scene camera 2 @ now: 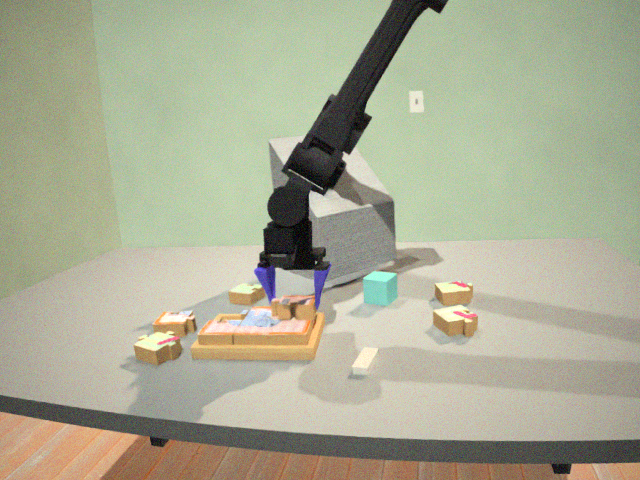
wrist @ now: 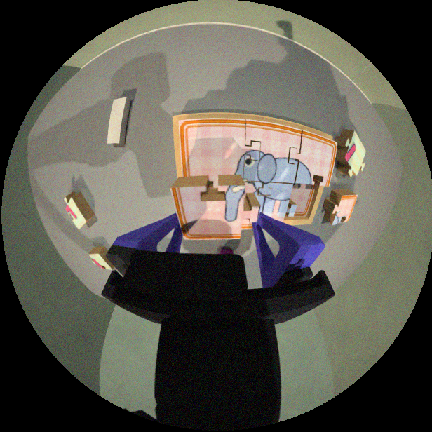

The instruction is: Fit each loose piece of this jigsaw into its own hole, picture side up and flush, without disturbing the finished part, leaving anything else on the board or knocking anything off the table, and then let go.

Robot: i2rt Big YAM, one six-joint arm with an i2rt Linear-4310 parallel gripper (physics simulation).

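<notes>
My gripper (scene camera 2: 294,302) (wrist: 217,214) is shut on a jigsaw piece (scene camera 2: 281,308) (wrist: 205,215) with pink check, an orange border and the elephant's trunk, picture side up. The piece stands higher than its neighbours over a corner of the wooden board (scene camera 2: 253,353) (wrist: 215,116); whether it touches them is hidden. The fitted part (scene camera 2: 258,325) (wrist: 210,145) shows the elephant's head and back. An opening shows at the board's lower right corner in the wrist view. A loose pink and blue piece (scene camera 2: 174,322) (wrist: 346,206) lies on the table beside the board.
Yellow-green pieces lie around: one (scene camera 2: 157,348) (wrist: 356,152) beside the board, one (scene camera 2: 246,294) behind it, and two (scene camera 2: 454,321) (scene camera 2: 453,293) (wrist: 78,209) (wrist: 101,258) farther off. A white block (scene camera 2: 364,360) (wrist: 118,121), turquoise cube (scene camera 2: 379,288) and large grey block (scene camera 2: 354,240) also stand on the table.
</notes>
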